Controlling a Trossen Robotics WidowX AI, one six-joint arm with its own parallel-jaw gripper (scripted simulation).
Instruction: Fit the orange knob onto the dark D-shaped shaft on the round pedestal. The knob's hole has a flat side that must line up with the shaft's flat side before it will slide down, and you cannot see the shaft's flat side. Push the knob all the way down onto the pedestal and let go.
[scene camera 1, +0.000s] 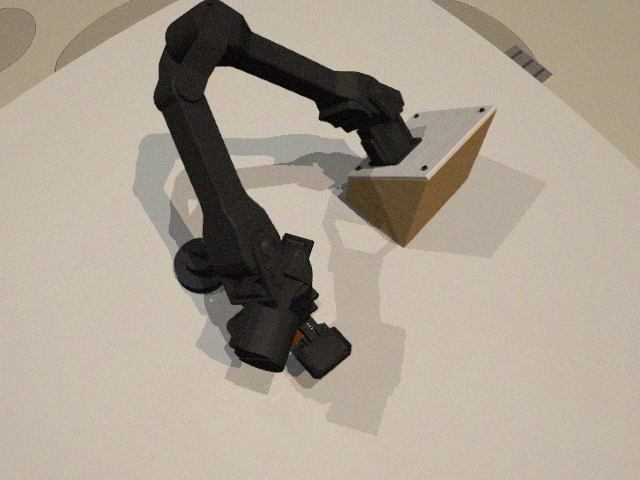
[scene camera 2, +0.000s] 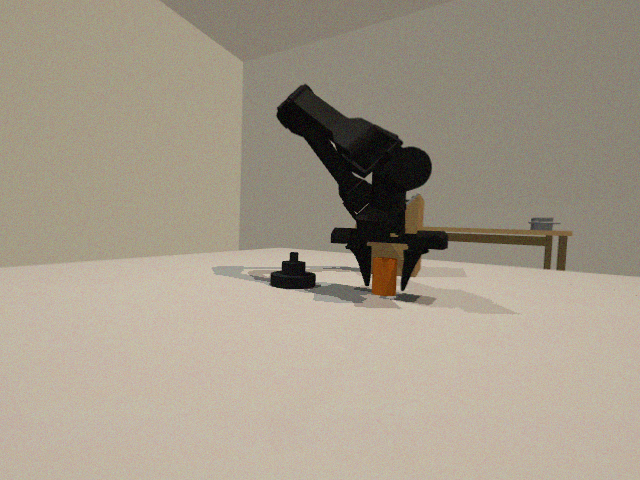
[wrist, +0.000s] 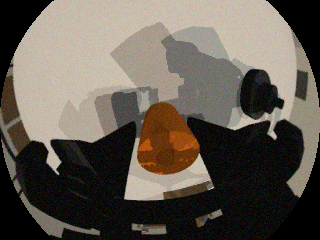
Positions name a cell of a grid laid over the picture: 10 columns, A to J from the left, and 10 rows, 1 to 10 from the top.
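There's a round dark pedestal that you'd see at (scene camera 1: D6), at (scene camera 2: E6) and at (wrist: I4). An orange knob is here as well, at (scene camera 2: G6) and (wrist: F7). As for my gripper, it's open and holding nothing, and it shows at (scene camera 2: G7), (scene camera 1: E7) and (wrist: F6).
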